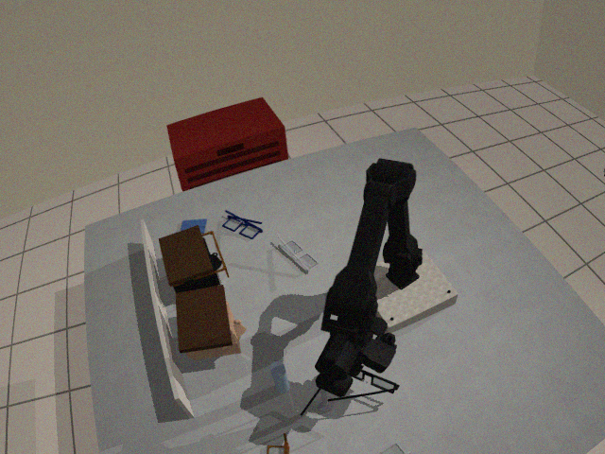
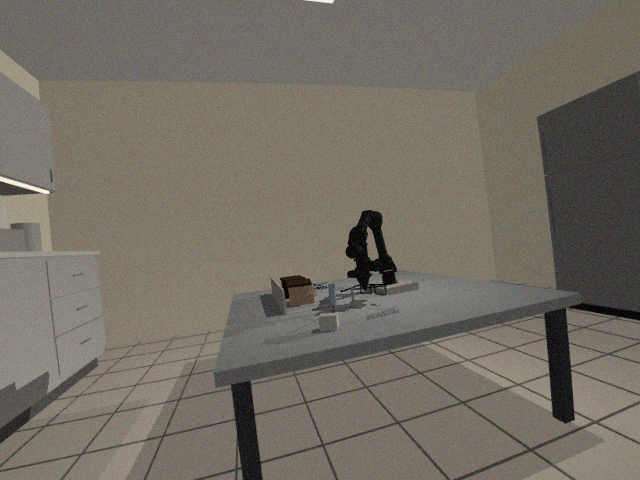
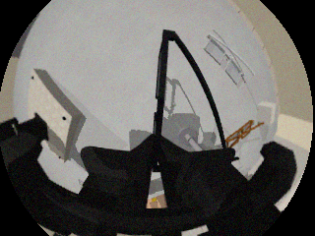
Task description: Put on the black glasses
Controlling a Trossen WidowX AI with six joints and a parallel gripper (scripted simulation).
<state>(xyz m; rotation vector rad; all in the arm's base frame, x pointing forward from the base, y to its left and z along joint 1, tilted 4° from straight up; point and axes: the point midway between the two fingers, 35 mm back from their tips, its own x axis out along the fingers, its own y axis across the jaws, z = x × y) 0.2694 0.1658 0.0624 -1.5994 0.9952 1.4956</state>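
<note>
The grey peg lies 8 cm ahead of my gripper tip, 1 cm to the left of it and 3 cm below it. Round my gripper tip: light blue cylinder: 13 cm ahead, 8 cm to the right, 1 cm below; then white board: 29 cm ahead, 41 cm to the right.
</note>
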